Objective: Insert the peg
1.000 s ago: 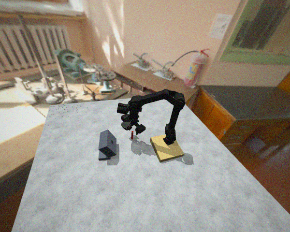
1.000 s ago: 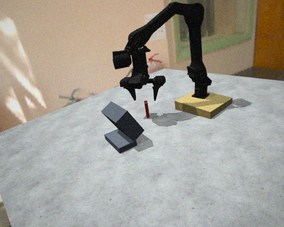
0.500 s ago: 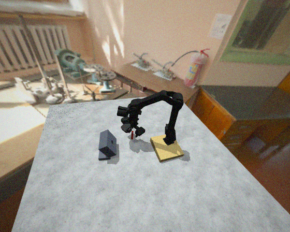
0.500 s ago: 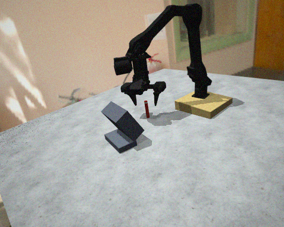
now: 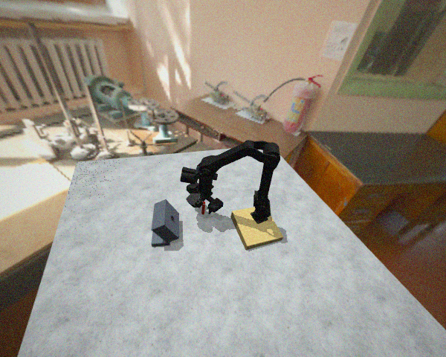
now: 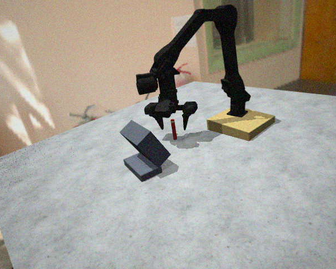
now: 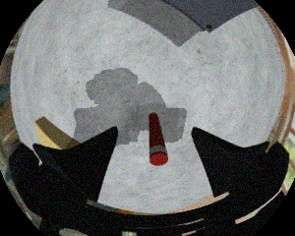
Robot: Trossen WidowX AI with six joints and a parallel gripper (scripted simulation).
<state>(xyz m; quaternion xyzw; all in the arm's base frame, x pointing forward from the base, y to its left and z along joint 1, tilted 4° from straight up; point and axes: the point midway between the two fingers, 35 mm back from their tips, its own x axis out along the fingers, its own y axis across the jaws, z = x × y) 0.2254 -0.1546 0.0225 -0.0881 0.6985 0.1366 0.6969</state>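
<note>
The grey sloped panel is 18 cm ahead of my gripper tip, 4 cm above it and 3 cm to the left of it. Also, from my gripper tip: red round peg 2 cm above; then grey foot plate 21 cm ahead, 3 cm below, 2 cm to the left.
</note>
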